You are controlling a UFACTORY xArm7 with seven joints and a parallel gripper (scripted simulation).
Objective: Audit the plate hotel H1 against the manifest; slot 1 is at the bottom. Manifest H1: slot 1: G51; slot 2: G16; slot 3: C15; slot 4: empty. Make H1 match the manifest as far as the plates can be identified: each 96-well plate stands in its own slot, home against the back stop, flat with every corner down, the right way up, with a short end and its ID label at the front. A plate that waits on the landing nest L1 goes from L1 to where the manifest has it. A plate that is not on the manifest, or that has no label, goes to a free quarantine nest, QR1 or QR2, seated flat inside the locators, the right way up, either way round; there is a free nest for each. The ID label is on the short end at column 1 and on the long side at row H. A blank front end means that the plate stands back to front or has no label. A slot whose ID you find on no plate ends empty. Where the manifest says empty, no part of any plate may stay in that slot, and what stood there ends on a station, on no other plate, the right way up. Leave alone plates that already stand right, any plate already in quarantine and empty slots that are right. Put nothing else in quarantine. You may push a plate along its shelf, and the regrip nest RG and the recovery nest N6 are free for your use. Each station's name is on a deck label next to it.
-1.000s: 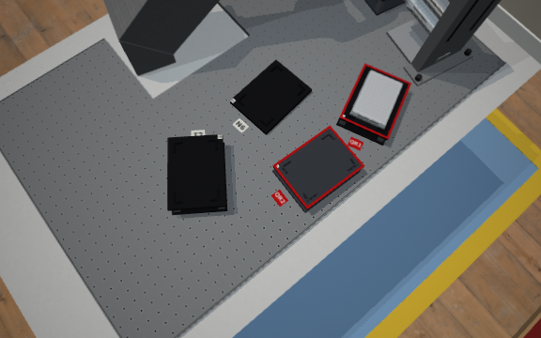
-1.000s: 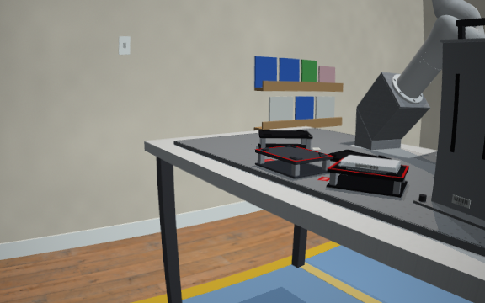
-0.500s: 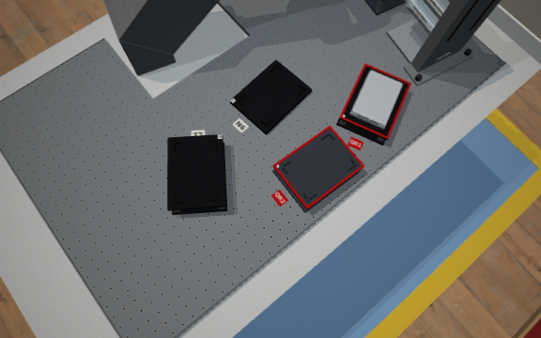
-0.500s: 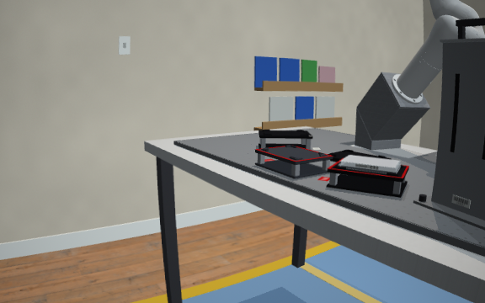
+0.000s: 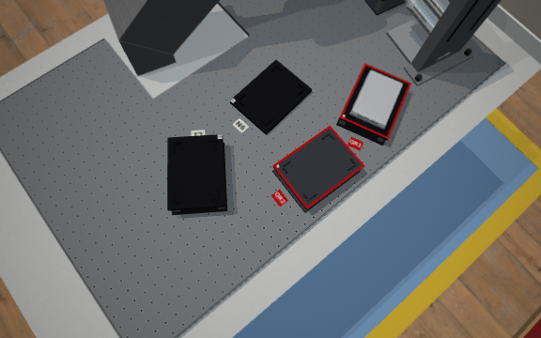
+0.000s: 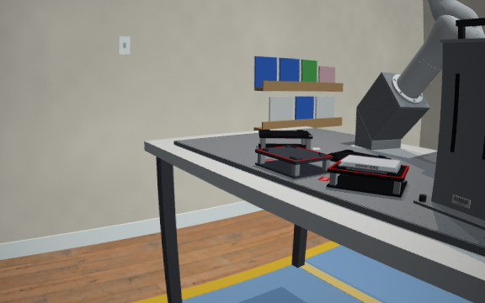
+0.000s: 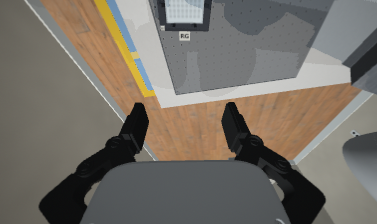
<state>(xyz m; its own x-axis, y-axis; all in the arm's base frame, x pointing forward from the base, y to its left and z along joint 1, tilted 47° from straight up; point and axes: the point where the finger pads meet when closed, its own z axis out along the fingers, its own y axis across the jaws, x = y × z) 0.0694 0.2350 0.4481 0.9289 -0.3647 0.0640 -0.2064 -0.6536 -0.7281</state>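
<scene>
Now: the regrip nest RG 28 cm below my hand, 10 cm ahead of it and 2 cm to the right of it. The rest, counted from my hand: handle (36 cm ahead, 8 cm to the right, 1 cm above); then RG deck label (34 cm below); then plate hotel H1 (36 cm ahead, 18 cm below, 8 cm to the right).
</scene>
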